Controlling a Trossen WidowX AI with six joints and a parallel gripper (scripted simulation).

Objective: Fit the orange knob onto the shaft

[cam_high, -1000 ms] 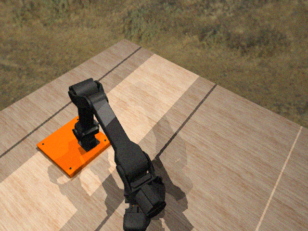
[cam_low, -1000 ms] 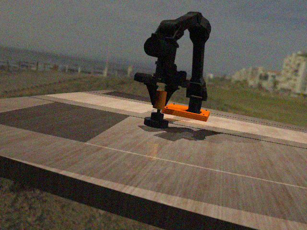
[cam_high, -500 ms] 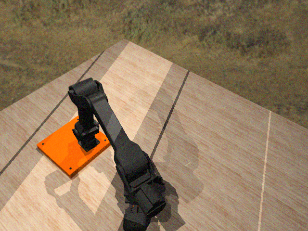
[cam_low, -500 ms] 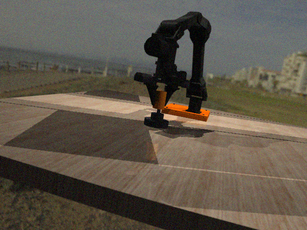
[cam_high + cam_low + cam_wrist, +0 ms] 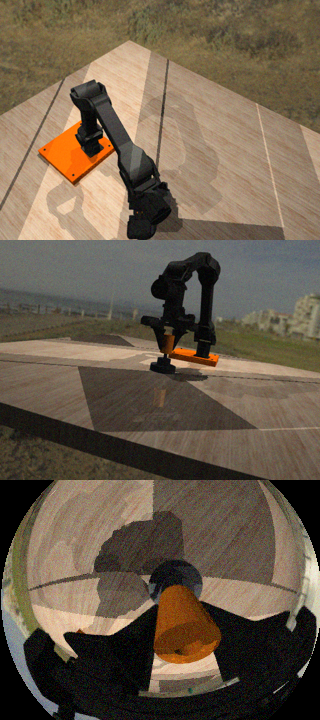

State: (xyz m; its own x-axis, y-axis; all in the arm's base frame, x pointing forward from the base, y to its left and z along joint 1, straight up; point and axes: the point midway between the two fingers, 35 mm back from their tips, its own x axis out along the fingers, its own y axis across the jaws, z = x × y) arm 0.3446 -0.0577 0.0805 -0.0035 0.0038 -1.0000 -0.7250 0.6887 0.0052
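Now: gripper tip 40 mm above the dark round pedestal. From my gripper tip the other things lie so: orange knob: 20 mm above.
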